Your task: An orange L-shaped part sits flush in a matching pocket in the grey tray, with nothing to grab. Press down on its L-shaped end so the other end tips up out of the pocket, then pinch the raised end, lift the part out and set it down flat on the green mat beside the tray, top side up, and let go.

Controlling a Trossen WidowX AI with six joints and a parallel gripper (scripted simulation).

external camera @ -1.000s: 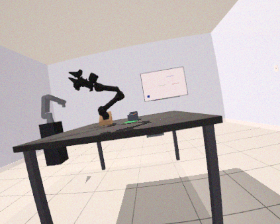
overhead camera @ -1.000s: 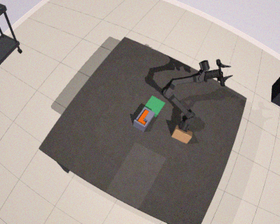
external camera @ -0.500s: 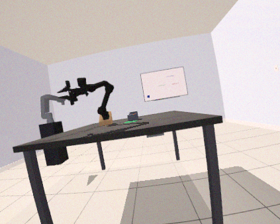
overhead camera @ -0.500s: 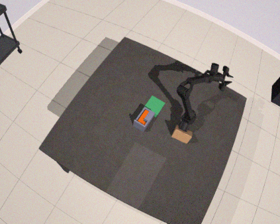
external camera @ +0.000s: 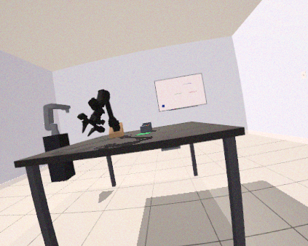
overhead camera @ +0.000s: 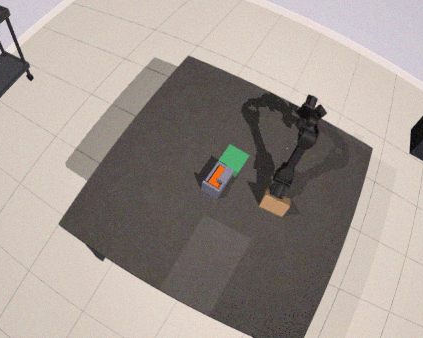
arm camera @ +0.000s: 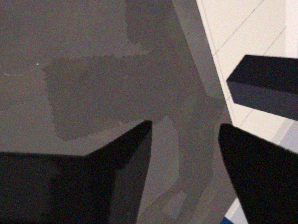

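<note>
Now: the orange L-shaped part 360 mm ahead of my gripper tip, 550 mm to the left of it and 40 mm below it. Round my gripper tip: green mat (340 mm ahead, 390 mm to the left, 100 mm below).
</note>
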